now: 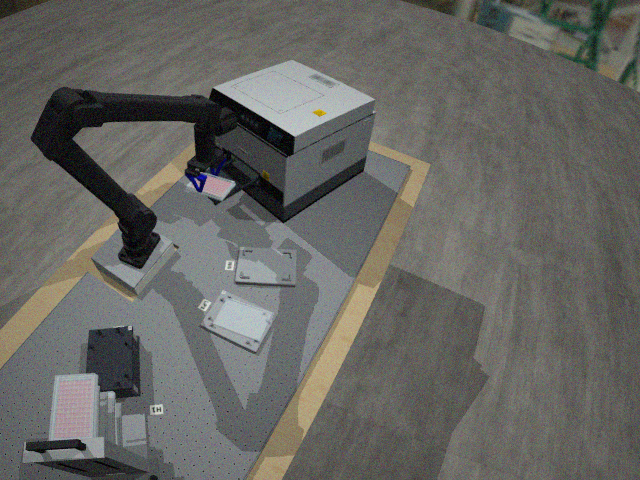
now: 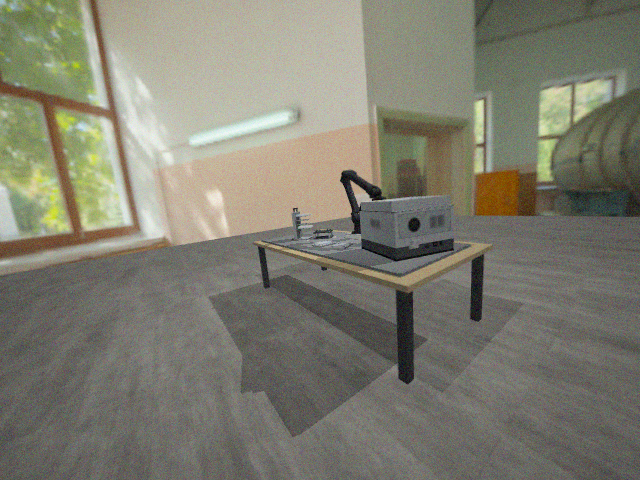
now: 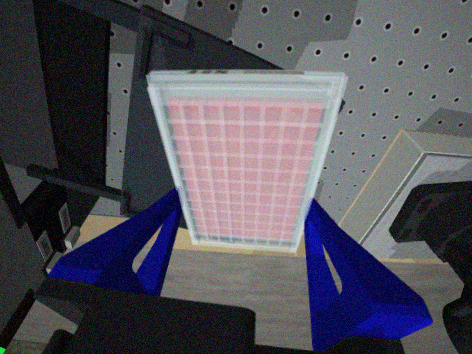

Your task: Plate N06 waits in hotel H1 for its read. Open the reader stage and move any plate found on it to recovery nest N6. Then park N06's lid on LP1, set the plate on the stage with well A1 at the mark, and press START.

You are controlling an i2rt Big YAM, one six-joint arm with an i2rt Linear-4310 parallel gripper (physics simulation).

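Where they show: gripper, fingertip midpoint: (image 1: 207,184) (image 3: 243,198); arm's base, link origin: (image 1: 139,248) (image 2: 359,232) (image 3: 446,208).
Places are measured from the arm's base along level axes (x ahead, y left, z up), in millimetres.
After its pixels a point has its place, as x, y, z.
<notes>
My gripper (image 1: 207,180) @(114, 241, 76) (image 3: 243,198) @(114, 241, 76) is shut on a plate with pink wells (image 1: 219,187) @(158, 239, 79) (image 3: 245,160) @(147, 239, 78), its blue fingers on the two long sides near one end. The edge label is too blurred to read. The plate is in front of the reader (image 1: 330,149) @(434, 434, 159) (image 2: 405,222) @(475, 654, 159), beside or above a dark open stage part (image 3: 137,115) @(170, 295, 65); the gap is unclear. The recovery nest N6 (image 1: 266,268) @(367, 89, -27) holds no plate. LP1 (image 1: 251,345) @(414, -142, -28) carries a pale rectangular piece (image 1: 242,319) @(369, -87, -16), perhaps a lid. Hotel H1 (image 1: 64,452) @(250, -550, 220) (image 2: 296,224) @(281, -507, 106) has a pink-welled plate (image 1: 74,405) @(206, -473, 194) on top. START cannot be made out.
A dark block with small pegs (image 1: 111,356) @(121, -324, 22) stands between the hotel and the arm's base (image 1: 116,263) @(-39, -73, -1). The reader's housing rises close beside the gripper. The wooden table edge (image 1: 356,289) @(619, 124, -51) (image 2: 330,266) @(703, 310, -64) borders the grey perforated mat.
</notes>
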